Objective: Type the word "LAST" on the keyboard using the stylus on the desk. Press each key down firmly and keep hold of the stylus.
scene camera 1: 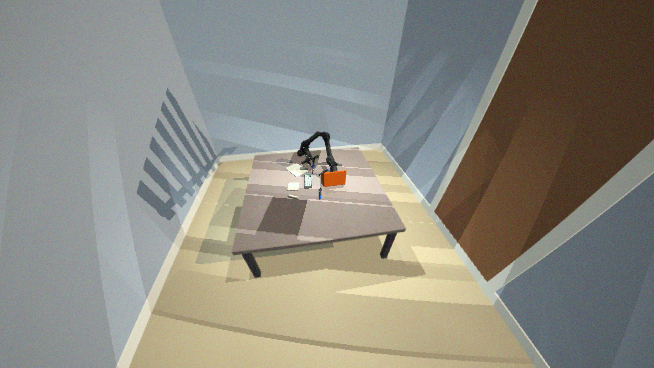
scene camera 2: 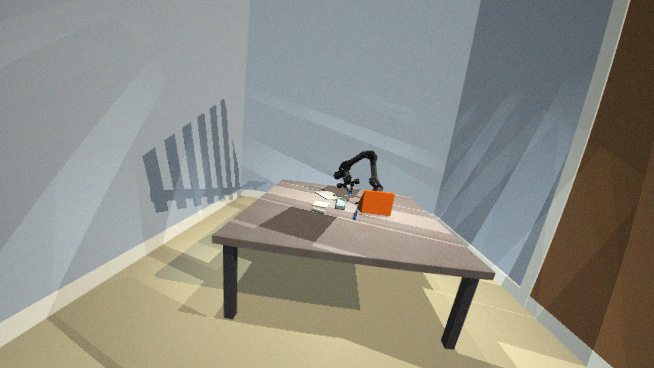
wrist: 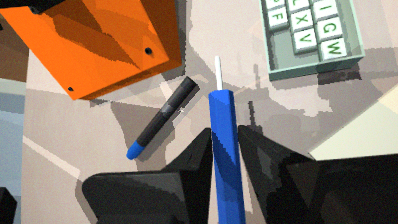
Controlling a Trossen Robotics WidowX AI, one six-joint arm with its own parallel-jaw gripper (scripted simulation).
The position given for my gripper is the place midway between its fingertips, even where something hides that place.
I see my gripper (wrist: 224, 132) and a blue-tipped pen (wrist: 187, 85).
